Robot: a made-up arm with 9 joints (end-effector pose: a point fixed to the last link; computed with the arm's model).
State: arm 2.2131 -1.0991 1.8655 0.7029 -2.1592 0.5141 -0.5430 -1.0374 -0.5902
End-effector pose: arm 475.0 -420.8 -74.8 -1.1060 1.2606 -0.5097
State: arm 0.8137 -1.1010 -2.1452 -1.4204 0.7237 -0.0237 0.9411 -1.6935 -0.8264
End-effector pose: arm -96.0 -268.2 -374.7 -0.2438 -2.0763 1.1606
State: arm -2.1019 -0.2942 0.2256 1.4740 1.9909 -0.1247 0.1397 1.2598 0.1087
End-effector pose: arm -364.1 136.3 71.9 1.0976 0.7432 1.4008
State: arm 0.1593 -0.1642 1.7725 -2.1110 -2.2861 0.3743 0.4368 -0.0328 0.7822
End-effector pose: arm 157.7 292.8 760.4 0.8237 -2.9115 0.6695
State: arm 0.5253 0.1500 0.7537 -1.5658 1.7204 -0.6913 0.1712 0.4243 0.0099
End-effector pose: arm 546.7 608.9 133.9 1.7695 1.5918 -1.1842
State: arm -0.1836 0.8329 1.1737 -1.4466 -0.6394 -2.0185 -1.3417 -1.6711 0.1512
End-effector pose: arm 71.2 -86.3 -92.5 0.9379 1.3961 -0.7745
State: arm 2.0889 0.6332 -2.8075 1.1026 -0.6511 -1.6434 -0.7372 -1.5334 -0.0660
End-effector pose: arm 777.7 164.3 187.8 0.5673 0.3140 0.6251
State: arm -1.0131 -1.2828 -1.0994 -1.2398 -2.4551 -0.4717 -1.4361 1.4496 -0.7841
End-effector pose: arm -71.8 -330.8 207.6 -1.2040 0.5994 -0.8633
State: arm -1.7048 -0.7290 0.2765 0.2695 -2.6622 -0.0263 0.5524 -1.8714 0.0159
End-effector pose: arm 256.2 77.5 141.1 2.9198 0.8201 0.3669
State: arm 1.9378 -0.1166 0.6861 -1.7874 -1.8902 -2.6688 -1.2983 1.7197 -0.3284
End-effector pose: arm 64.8 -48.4 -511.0 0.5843 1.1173 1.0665
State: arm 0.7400 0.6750 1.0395 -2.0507 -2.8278 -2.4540 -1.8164 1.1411 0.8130
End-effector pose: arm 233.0 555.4 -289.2 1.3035 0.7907 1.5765
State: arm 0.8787 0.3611 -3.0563 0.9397 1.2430 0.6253 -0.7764 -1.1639 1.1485
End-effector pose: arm -223.2 -99.5 128.1 -0.6746 0.1515 -2.5457
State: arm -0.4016 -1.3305 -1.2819 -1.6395 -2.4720 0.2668 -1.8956 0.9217 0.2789
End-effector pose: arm -278.9 -387.2 -82.3 -0.5910 0.4481 -0.7146
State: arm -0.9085 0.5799 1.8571 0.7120 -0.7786 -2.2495 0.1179 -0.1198 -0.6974
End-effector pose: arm 637.3 -546.1 451.5 0.6405 0.3074 -1.2683
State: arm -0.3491 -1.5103 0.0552 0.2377 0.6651 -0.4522 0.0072 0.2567 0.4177
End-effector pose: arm 123.5 796.4 36.0 -0.7488 -2.0825 1.4855
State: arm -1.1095 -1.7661 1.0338 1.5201 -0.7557 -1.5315 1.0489 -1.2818 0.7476
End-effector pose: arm -560.3 393.9 223.2 -0.8145 2.5669 0.0464
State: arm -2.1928 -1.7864 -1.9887 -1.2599 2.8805 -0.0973 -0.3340 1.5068 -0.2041
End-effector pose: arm -9.4 16.0 -180.7 -0.0068 -0.0830 0.3199
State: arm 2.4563 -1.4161 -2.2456 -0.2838 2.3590 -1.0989 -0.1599 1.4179 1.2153
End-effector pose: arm 487.5 -43.3 442.5 2.0985 -2.0667 0.5133
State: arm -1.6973 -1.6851 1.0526 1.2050 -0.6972 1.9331 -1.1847 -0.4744 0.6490
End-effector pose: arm 377.2 646.0 337.5 -0.4825 -0.8854 0.9467
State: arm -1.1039 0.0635 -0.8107 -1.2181 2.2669 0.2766 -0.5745 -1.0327 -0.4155
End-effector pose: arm 373.8 -336.5 68.6 -0.4432 1.6269 -1.1879
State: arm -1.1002 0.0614 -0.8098 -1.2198 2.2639 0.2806 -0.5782 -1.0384 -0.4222
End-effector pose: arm 376.9 -334.9 69.1 -0.4554 1.6350 -1.1793
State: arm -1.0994 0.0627 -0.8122 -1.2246 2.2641 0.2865 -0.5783 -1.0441 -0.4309
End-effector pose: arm 379.0 -331.5 66.2 -0.4566 1.6518 -1.1646
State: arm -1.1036 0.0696 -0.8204 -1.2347 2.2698 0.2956 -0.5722 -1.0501 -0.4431
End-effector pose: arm 379.3 -324.9 57.4 -0.4393 1.6834 -1.1387
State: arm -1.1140 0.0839 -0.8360 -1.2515 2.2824 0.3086 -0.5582 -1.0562 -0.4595
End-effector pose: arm 377.1 -313.7 41.9 -0.3983 1.7330 -1.0978
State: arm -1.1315 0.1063 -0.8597 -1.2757 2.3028 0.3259 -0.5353 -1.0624 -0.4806
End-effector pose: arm 372.5 -296.1 19.9 -0.3309 1.8015 -1.0380
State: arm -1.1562 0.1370 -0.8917 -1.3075 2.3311 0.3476 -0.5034 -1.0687 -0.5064
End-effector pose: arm 365.7 -270.1 -6.7 -0.2372 1.8874 -0.9553
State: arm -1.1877 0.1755 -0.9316 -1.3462 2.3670 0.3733 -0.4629 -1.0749 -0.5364
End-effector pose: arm 357.3 -234.0 -34.6 -0.1191 1.9869 -0.8467
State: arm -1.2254 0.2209 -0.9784 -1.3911 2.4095 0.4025 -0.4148 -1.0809 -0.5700
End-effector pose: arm 348.1 -187.0 -59.2 0.0192 2.0943 -0.7096
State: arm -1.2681 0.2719 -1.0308 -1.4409 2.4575 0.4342 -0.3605 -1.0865 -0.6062
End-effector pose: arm 339.0 -130.2 -75.7 0.1721 2.2028 -0.5435
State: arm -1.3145 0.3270 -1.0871 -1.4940 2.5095 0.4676 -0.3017 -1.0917 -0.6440
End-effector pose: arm 331.0 -66.8 -79.6 0.3330 2.3053 -0.3497
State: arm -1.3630 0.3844 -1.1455 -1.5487 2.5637 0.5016 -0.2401 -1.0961 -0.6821
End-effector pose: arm 324.6 -1.6 -68.3 0.4949 2.3946 -0.1330
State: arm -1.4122 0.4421 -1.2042 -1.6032 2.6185 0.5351 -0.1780 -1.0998 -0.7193
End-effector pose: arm 319.9 60.0 -41.7 0.6505 2.4657 0.1006
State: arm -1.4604 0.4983 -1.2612 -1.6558 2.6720 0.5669 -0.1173 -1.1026 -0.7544
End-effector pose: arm 316.9 112.9 -2.5 0.7936 2.5157 0.3412
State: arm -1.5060 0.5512 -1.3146 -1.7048 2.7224 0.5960 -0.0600 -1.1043 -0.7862
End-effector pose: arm 315.3 153.9 44.7 0.9196 2.5442 0.5777
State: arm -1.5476 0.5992 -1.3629 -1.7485 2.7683 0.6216 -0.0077 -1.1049 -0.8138
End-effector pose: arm 314.5 182.2 94.5 1.0263 2.5544 0.7987
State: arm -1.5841 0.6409 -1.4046 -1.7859 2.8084 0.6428 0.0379 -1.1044 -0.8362
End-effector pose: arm 314.0 199.1 141.5 1.1124 2.5514 0.9936
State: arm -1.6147 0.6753 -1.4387 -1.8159 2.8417 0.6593 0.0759 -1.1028 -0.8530
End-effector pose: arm 313.7 207.2 181.9 1.1796 2.5417 1.1539
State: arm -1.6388 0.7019 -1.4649 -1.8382 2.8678 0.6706 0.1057 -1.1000 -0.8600
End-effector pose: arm 313.0 209.7 213.4 1.2319 2.5330 1.2684
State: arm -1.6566 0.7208 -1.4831 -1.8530 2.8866 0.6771 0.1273 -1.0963 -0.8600
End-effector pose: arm 312.0 209.4 235.1 1.2709 2.5292 1.3397
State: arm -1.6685 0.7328 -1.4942 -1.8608 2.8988 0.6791 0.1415 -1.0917 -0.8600
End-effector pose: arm 310.8 208.4 247.6 -1.2815 -2.5004 -1.3632
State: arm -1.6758 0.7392 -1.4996 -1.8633 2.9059 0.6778 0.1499 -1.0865 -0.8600
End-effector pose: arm 309.4 207.6 252.8 -1.2831 -2.4779 -1.3625
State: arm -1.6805 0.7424 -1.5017 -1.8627 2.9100 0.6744 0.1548 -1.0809 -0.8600
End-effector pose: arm 307.9 207.3 253.7 -1.2846 -2.4686 -1.3529
